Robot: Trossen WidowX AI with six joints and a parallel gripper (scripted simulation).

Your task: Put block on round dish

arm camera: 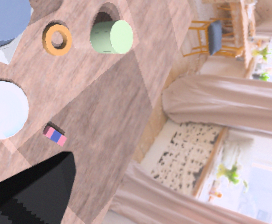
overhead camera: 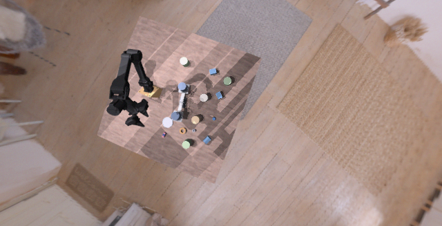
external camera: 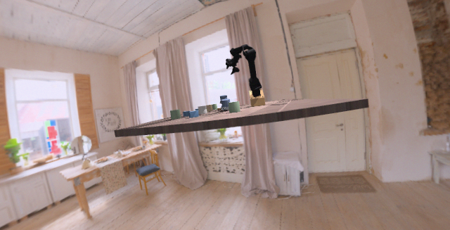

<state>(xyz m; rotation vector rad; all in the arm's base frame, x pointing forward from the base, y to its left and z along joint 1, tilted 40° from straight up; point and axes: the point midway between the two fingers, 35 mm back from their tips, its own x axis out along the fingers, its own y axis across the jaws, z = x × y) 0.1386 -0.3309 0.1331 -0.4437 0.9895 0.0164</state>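
Now: the cup 80 mm ahead of my gripper tip, 300 mm to the left of it and 310 mm below it. Also, from my gripper tip: balance beam 90 mm ahead, 140 mm to the left, 330 mm below; then white cylinder 290 mm ahead, 210 mm to the left, 340 mm below; then round dish 20 mm behind, 80 mm to the right, 370 mm below.
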